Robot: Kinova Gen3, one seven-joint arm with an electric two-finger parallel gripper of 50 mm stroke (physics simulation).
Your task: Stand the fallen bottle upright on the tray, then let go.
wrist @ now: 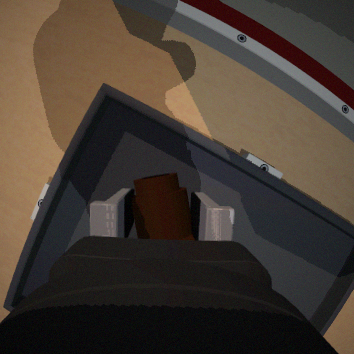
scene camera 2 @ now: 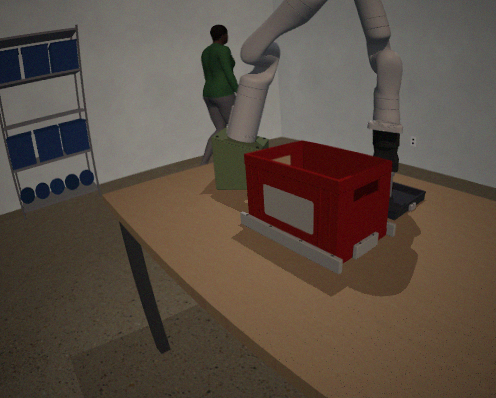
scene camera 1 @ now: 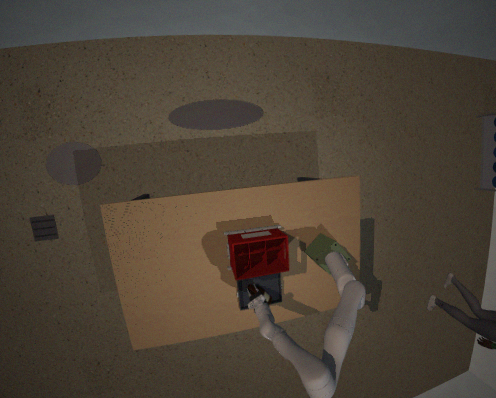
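The brown bottle is in the dark grey tray. In the wrist view its narrower neck end shows between the two pale fingers, slightly slanted, toward the tray's corner. The rest of the bottle is hidden under the dark gripper body, so its exact tilt cannot be told. My gripper points down into the tray and is shut on the bottle. In the second scene view the red crate hides the bottle and part of the tray.
A red crate with inner dividers stands right beside the tray, with pale rails along its base. The arm's green base block stands on the table. A person in green stands beyond the table.
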